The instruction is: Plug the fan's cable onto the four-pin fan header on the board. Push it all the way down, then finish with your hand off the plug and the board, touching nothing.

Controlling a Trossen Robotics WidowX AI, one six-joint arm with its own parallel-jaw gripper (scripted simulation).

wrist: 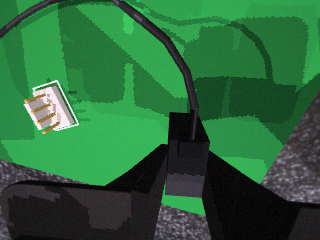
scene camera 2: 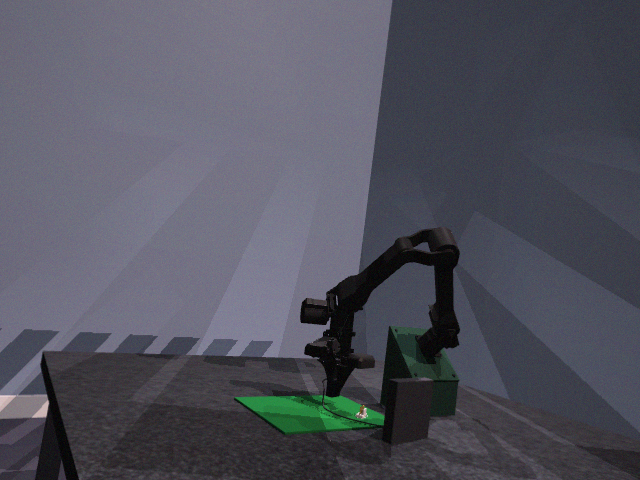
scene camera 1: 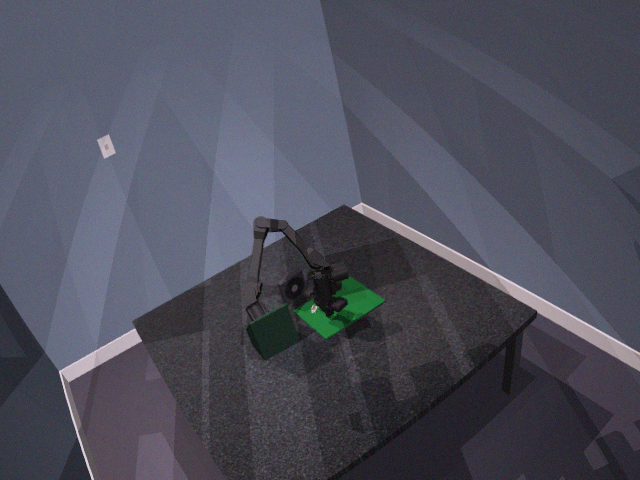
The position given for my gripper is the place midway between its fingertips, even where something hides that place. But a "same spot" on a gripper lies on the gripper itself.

My gripper shows in the wrist view, in scene camera 2 and in scene camera 1 (pixel 328 313). The same spot on a green board: (scene camera 1: pixel 361 300) is (scene camera 2: pixel 274 405). One and the same spot on my gripper: (wrist: pixel 134 198) is (scene camera 2: pixel 335 365).
